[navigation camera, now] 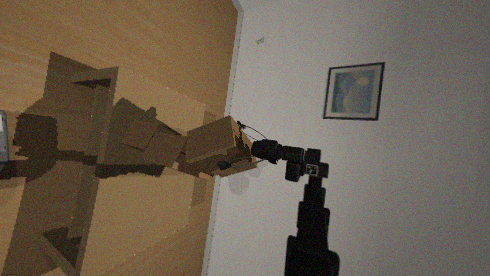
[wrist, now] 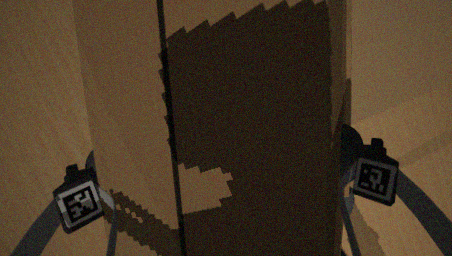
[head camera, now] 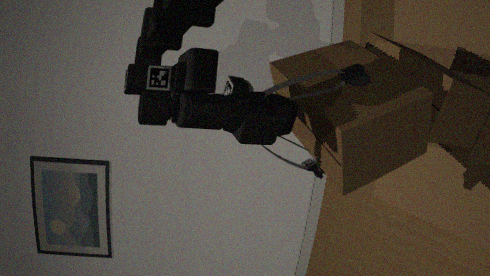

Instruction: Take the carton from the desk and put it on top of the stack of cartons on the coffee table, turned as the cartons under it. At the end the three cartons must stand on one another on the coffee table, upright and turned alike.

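Frame: origin at the robot's base, x right, y ahead, z up, level; centimetres.
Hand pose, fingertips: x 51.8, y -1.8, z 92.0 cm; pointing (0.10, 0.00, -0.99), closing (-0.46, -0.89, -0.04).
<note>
Things, the pixels of their top centre, and the offset from my fingertips. Level surfaces: height alone.
- brown carton, middle of its top: [wrist: 284,152] [head camera: 296,97] [navigation camera: 249,155] dz +10.0, dx +1.2, dy -3.4 cm
- pale wooden coffee table, its level: dz -47.0 cm
- small wall plate, middle of its top: [navigation camera: 263,39] dz -46.2, dx +148.1, dy +121.0 cm
- wooden floor, its level: dz -91.9 cm
A brown carton [head camera: 387,142] [navigation camera: 210,142] [wrist: 130,100] is between the fingers of my gripper [head camera: 336,122] [navigation camera: 232,144] [wrist: 223,155], one fingertip on each side. The gripper is shut on it. Two more cartons are stacked below it; the upper one [navigation camera: 165,148] is right under the held carton, and the lower one [navigation camera: 132,129] shows in part. Whether the held carton touches the stack I cannot tell. The stack stands on the pale wooden coffee table [head camera: 430,175] [navigation camera: 145,210]. The desk cannot be made out.
A wall runs behind the arm, with a framed picture [head camera: 71,210] [navigation camera: 354,91] and a small wall plate [navigation camera: 260,40]. The telescoping arm [navigation camera: 312,225] reaches in along the wall side. Dark shadows cover parts of the table, cartons and wooden floor [navigation camera: 165,30]. The light is dim.
</note>
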